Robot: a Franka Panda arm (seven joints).
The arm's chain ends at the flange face. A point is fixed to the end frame.
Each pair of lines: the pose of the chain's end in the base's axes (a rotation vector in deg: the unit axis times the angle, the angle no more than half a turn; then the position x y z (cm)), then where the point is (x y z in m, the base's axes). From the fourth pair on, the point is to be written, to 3 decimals.
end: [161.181 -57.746 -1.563 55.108 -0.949 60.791]
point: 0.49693 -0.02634 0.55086
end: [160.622 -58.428 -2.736 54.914 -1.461 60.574]
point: 0.49403 -0.03089 0.54945
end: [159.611 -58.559 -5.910 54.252 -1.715 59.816]
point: 0.48509 -0.03303 0.54412
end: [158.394 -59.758 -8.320 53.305 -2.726 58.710]
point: 0.474 -0.042 0.535
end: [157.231 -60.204 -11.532 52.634 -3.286 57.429]
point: 0.465 -0.047 0.524
